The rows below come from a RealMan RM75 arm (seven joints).
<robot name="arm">
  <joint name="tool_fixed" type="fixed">
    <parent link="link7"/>
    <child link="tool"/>
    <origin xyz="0 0 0" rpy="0 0 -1.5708"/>
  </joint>
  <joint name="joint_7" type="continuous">
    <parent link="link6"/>
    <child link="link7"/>
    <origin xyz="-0.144 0 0" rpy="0 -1.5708 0"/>
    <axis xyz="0 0 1"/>
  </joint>
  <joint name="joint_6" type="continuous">
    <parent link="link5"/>
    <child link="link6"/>
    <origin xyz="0 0 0" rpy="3.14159 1.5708 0"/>
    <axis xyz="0 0 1"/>
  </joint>
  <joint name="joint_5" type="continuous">
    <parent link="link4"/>
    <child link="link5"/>
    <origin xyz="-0.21 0 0" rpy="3.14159 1.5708 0"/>
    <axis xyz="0 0 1"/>
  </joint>
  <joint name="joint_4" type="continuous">
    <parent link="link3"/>
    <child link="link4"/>
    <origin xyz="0 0 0" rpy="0 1.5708 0"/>
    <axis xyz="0 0 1"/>
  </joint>
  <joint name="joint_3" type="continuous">
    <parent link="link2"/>
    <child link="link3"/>
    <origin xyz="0 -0.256 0" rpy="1.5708 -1.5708 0"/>
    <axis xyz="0 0 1"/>
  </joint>
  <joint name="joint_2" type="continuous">
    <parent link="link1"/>
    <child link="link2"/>
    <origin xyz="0 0 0" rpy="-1.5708 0 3.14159"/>
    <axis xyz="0 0 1"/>
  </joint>
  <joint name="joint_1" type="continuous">
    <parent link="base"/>
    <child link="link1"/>
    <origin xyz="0 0 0.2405" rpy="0 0 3.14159"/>
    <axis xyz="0 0 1"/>
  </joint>
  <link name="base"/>
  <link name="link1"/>
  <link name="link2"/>
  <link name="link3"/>
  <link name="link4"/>
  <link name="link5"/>
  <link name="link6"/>
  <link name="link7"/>
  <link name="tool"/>
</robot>
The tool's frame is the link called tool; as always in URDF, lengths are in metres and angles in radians. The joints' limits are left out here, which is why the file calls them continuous.
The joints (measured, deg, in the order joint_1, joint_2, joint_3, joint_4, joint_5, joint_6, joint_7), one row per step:
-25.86, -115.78, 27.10, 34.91, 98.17, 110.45, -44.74
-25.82, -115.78, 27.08, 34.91, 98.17, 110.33, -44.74
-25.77, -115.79, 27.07, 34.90, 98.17, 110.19, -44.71
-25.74, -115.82, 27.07, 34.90, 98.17, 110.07, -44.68
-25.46, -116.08, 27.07, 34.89, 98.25, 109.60, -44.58
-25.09, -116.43, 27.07, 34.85, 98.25, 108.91, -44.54
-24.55, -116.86, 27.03, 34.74, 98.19, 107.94, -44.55
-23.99, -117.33, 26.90, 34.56, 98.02, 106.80, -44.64
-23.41, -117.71, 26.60, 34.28, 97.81, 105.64, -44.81
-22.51, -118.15, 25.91, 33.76, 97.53, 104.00, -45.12
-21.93, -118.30, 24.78, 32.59, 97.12, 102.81, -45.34
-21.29, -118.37, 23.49, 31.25, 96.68, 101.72, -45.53
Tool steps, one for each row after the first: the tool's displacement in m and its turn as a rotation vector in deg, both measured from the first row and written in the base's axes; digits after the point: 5 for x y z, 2 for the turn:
-0.00039, 0.00008, 0.00002, 0.07, 0.03, 0.15
-0.00082, 0.00014, -0.00008, 0.15, 0.07, 0.31
-0.00106, 0.00022, -0.00029, 0.20, 0.10, 0.42
-0.00253, -0.00047, -0.00222, 0.29, 0.12, 1.06
-0.00447, -0.00120, -0.00469, 0.43, 0.04, 2.00
-0.00749, -0.00227, -0.00770, 0.64, -0.13, 3.42
-0.01083, -0.00315, -0.01075, 0.95, -0.47, 5.11
-0.01483, -0.00406, -0.01301, 1.35, -0.91, 7.01
-0.02171, -0.00586, -0.01532, 2.02, -1.66, 9.99
-0.02799, -0.00727, -0.01621, 2.75, -3.00, 12.68
-0.03494, -0.00938, -0.01667, 3.54, -4.50, 15.47

